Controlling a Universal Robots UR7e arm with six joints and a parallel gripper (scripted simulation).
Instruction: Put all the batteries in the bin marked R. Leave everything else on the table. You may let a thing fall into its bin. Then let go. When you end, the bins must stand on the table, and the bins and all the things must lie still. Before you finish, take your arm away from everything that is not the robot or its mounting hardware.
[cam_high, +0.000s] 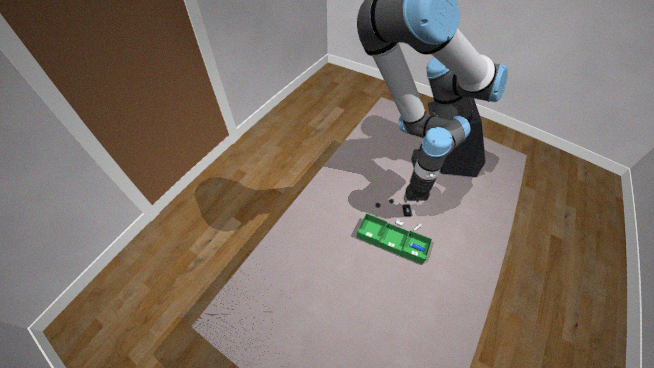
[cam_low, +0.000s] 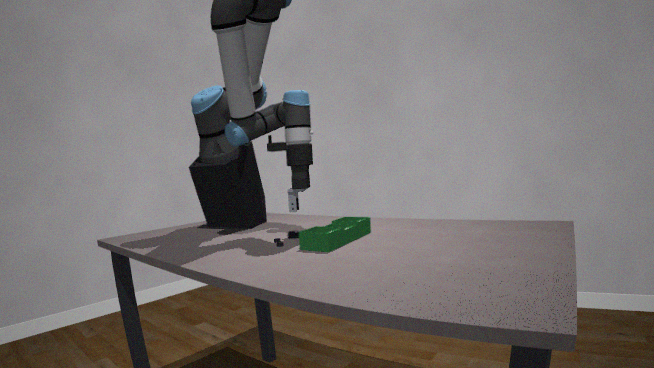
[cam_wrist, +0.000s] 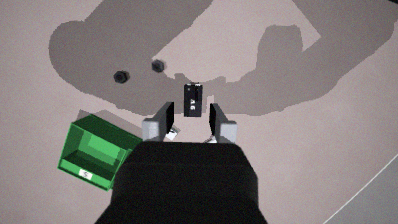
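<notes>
My hand is 10 mm past the black 9 V battery and 90 mm above it. From my hand the other things lie so: small white clip (60 mm ahead, 10 mm to the right, 90 mm below); white bolt (50 mm ahead, 60 mm to the left, 90 mm below); green bin row (140 mm ahead, 70 mm below).
</notes>
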